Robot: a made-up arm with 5 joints.
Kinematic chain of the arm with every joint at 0, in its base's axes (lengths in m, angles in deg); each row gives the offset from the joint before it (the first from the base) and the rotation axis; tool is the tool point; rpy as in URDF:
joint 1: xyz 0 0 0.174 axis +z
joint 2: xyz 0 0 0 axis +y
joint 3: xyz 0.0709 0 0.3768 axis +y
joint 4: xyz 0.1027 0 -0.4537 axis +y
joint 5: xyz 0.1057 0 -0.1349 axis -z
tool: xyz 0 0 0 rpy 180 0 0
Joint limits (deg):
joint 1: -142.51..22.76
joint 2: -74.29..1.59
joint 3: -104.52..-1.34
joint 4: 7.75..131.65
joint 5: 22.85..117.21
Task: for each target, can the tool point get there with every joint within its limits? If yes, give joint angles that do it. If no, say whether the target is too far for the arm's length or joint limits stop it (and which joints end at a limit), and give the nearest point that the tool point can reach.
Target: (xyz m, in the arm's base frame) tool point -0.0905 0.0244 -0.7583
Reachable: no: joint limits stop it (at a limit: joint 1, joint 2, joint 3) | nearest point -0.1247 -0.0957 -0.0750 | short by 0.695 m
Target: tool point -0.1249 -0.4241 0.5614
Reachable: yes | joints -106.41 -40.02 -46.06 40.26 58.72
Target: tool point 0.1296 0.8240 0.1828
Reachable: no: joint limits stop it (at a limit: joint 1) | nearest point 0.4042 0.1696 0.1828 | short by 0.710 m
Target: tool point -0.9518 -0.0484 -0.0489
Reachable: no: joint limits stop it (at a limit: joint 1, joint 2) | nearest point -0.4494 -0.3447 0.1365 | short by 0.612 m
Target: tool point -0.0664 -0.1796 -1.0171
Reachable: no: too far | nearest point -0.0636 -0.1721 -0.0768 | short by 0.940 m
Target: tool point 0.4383 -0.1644 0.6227
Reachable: yes | joints -20.56 -34.70 -55.62 40.63 34.48
